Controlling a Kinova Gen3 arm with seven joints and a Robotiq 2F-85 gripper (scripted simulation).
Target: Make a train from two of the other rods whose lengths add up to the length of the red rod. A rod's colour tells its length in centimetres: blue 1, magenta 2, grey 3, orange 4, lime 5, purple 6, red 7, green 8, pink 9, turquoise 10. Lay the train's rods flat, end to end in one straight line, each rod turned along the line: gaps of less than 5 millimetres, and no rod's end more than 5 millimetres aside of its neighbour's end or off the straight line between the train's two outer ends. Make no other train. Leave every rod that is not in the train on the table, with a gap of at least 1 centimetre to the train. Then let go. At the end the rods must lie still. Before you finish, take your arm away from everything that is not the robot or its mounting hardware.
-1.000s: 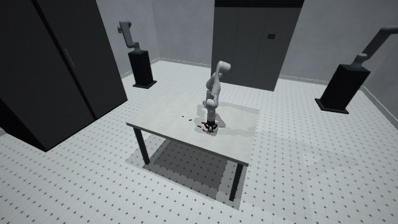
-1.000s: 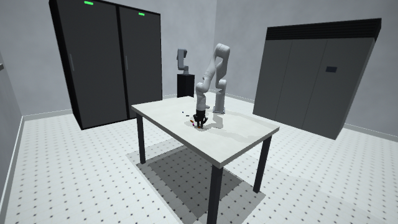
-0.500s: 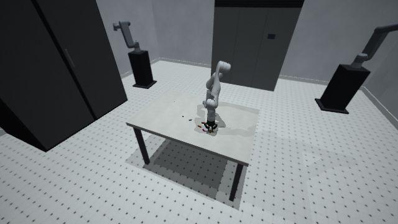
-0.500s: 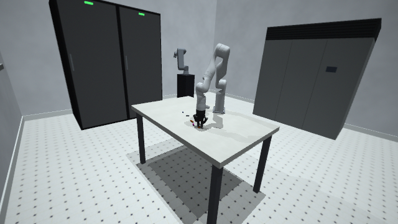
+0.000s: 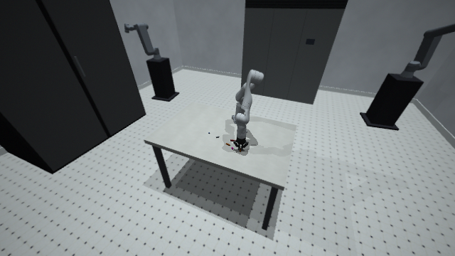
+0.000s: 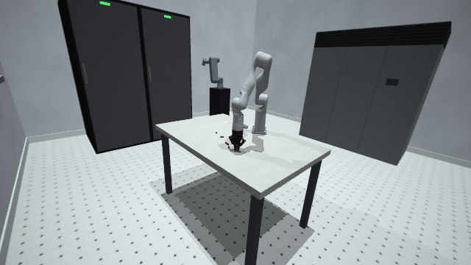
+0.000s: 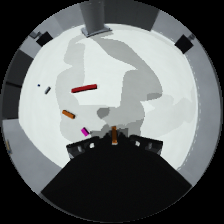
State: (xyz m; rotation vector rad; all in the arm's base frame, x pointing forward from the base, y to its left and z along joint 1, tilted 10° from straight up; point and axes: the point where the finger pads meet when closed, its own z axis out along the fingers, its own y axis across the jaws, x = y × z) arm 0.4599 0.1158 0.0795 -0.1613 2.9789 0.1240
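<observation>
The grey rod lies 250 mm to the right of my hand, 110 mm behind it and 10 mm below it. From my hand the other things lie so: magenta rod: 70 mm to the right, 10 mm below; then red rod: 110 mm behind, 80 mm to the right, 10 mm below; then tiny blue rod: 350 mm to the right, 150 mm behind, 10 mm below.
</observation>
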